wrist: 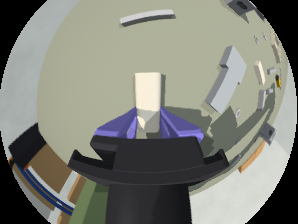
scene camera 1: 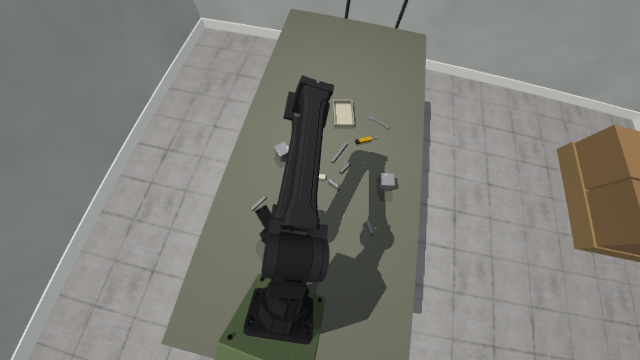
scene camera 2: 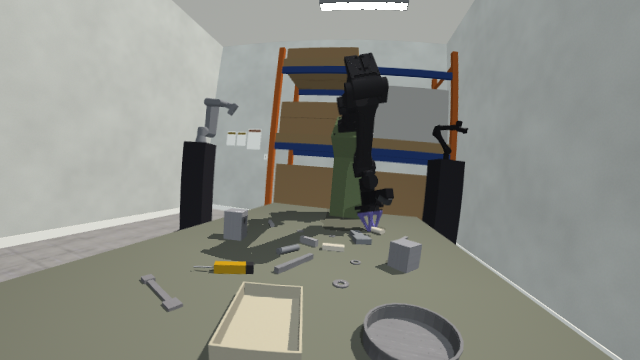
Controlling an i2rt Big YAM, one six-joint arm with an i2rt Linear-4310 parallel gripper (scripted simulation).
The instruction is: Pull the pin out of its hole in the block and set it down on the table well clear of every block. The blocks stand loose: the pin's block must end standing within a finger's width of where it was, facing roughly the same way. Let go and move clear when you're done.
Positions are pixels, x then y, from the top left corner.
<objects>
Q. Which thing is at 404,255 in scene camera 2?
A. A grey block.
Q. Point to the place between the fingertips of my gripper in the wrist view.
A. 148,110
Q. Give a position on a grey block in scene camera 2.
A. At 235,220
</objects>
